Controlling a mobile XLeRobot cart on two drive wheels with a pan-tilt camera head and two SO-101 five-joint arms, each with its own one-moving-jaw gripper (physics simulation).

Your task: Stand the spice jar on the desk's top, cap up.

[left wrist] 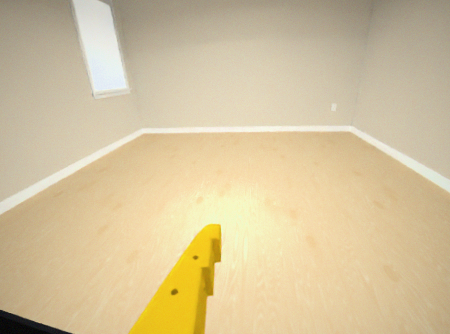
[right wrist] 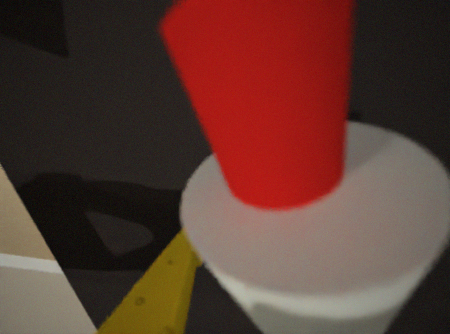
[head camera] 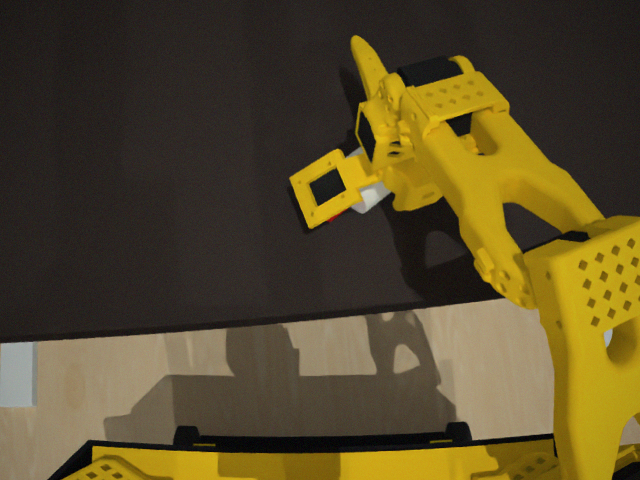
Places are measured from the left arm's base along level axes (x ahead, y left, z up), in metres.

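Where they show: left hand, its tool point: (left wrist: 220, 237); right hand, its tool point: (right wrist: 211, 220) (head camera: 397, 202).
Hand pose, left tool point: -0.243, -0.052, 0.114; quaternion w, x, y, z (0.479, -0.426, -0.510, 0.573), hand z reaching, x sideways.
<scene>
Each offset is from my left tool point to the top centre of the thing, as dx, dy, dz. Level surfaces: height alone.
The spice jar lies on its side on the dark desk top {dz -0.169} (head camera: 155, 180) (right wrist: 115, 115), with its white body {+0.510, -0.132, -0.125} (head camera: 369, 198) (right wrist: 320, 245) partly under my right gripper and its red cap {+0.496, -0.115, -0.136} (head camera: 336, 215) (right wrist: 280, 100) towards the lower left in the head view. My right gripper (head camera: 379, 121) (right wrist: 165, 285) is open: its moving jaw is swung far out in the head view and out of the picture in the right wrist view. The jar is very close to that camera and overlaps the fixed jaw's tip; contact cannot be told. My left gripper (left wrist: 205, 250) is open, away from the desk, facing the room.
The desk's front edge (head camera: 206, 326) runs across the head view above the wooden floor {dz -0.889} (head camera: 330, 356). A pale block-like object (head camera: 18, 374) shows at the left. The yellow cart front (head camera: 279, 463) is at the bottom. A window (left wrist: 102, 47) and walls show beyond the left gripper.
</scene>
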